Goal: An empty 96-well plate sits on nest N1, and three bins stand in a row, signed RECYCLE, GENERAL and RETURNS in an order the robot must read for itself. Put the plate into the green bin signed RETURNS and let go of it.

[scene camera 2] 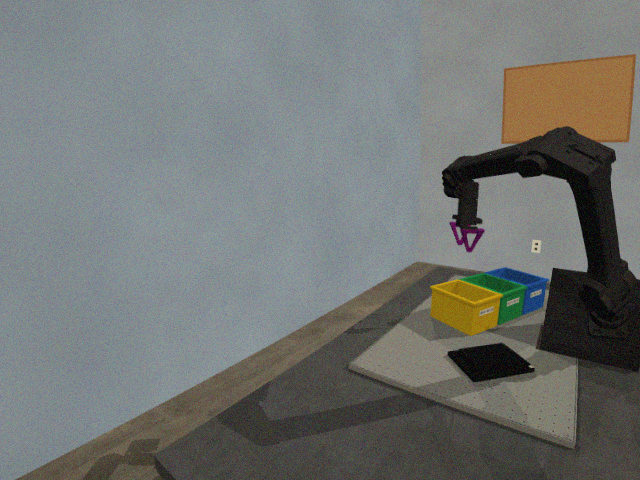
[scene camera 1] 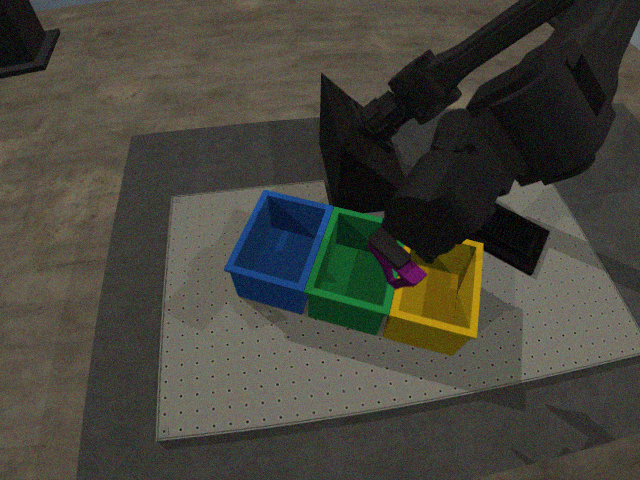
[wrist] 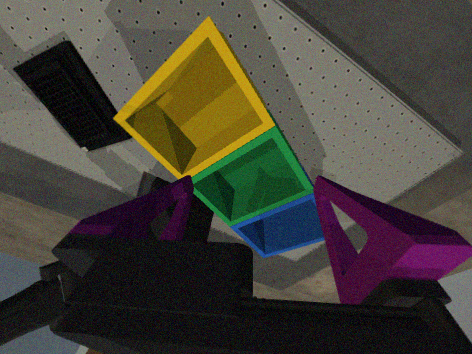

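Pixels of known places: gripper, fingertip midpoint: (scene camera 2: pixel 464 248) (scene camera 1: pixel 419 262) (wrist: pixel 251 182); arm's base, link origin: (scene camera 2: pixel 605 316) (scene camera 1: pixel 368 129).
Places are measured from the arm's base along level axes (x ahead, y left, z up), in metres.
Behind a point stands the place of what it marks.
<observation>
The dark 96-well plate (scene camera 1: pixel 516 238) @[x 0.288, y 0.223, z -0.066 m] (scene camera 2: pixel 491 360) @[x 0.257, y 0.237, z -0.065 m] (wrist: pixel 62 97) @[x 0.278, y 0.224, z -0.061 m] lies flat on the low black nest on the pegboard; plate and nest are hard to tell apart. The green bin (scene camera 1: pixel 343 297) @[x 0.366, y -0.157, z 0.013 m] (scene camera 2: pixel 511 311) @[x 0.234, y -0.071, z -0.057 m] (wrist: pixel 295 170) @[x 0.364, y -0.161, z 0.012 m] stands in the middle of the row, and its inside holds no plate. Its white label shows in scene camera 2, too small to read. My gripper (scene camera 2: pixel 465 246) @[x 0.392, y -0.076, z 0.124 m] (wrist: pixel 251 182) @[x 0.392, y -0.076, z 0.124 m] is open and empty, its magenta fingers pointing down high above the bins. In scene camera 1 one finger (scene camera 1: pixel 412 273) @[x 0.441, y -0.120, z 0.197 m] shows; the other is hidden.
The yellow bin (scene camera 1: pixel 429 335) @[x 0.439, y -0.037, z -0.031 m] (scene camera 2: pixel 454 311) @[x 0.385, y 0.056, z -0.037 m] (wrist: pixel 162 70) @[x 0.409, y 0.044, z 0.012 m] stands between the green bin and the nest. The blue bin (scene camera 1: pixel 266 294) @[x 0.306, y -0.267, z -0.046 m] (scene camera 2: pixel 537 303) @[x 0.159, y -0.202, z -0.065 m] (wrist: pixel 292 225) @[x 0.211, y -0.271, z -0.038 m] is at the other end. They stand on the pegboard (scene camera 1: pixel 232 392) @[x 0.440, y -0.347, z -0.087 m] (scene camera 2: pixel 542 413) @[x 0.143, y 0.358, z -0.087 m] (wrist: pixel 365 100) @[x 0.481, y -0.236, z -0.087 m]. The arm's dark base (scene camera 2: pixel 563 315) @[x 0.100, y 0.005, z -0.013 m] is beside it.
</observation>
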